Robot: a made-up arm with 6 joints.
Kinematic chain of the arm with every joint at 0, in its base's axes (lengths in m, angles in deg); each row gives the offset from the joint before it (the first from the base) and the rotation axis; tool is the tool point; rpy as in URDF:
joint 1: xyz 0 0 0.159 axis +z
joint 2: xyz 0 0 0 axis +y
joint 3: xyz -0.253 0 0.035 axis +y
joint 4: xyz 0.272 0 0.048 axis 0.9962 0 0.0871
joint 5: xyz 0 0 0 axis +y
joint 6: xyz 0.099 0 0.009 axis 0.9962 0 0.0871
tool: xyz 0 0 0 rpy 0 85 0
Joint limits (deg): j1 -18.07..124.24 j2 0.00..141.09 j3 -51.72..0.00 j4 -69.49..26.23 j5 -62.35..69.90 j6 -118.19..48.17
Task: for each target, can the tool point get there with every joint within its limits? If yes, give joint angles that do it. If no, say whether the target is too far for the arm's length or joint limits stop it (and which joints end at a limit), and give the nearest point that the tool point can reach.
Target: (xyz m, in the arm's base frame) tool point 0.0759 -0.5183 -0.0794
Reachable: no: joint limits stop it (at a limit: joint 1, joint 2, joint 4, joint 5) | nearest point 0.1922 -0.1546 -0.0189 | short by 0.387 m
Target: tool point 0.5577 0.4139 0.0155
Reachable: no: too far | nearest point 0.3172 0.2354 0.0774 | short by 0.306 m
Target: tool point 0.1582 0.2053 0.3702
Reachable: yes | joints 52.27 55.11 -43.32 -7.69 -2.15 -66.56
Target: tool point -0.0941 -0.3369 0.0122
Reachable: no: joint limits stop it (at a limit: joint 1, joint 2, joint 4, joint 5) | nearest point 0.0071 -0.0942 0.0407 | short by 0.265 m
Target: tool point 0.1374 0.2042 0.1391
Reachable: yes | joints 61.24 83.43 -31.55 -30.58 26.24 -97.09
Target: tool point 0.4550 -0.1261 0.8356
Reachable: no: too far | nearest point 0.2224 -0.0616 0.4897 | short by 0.422 m
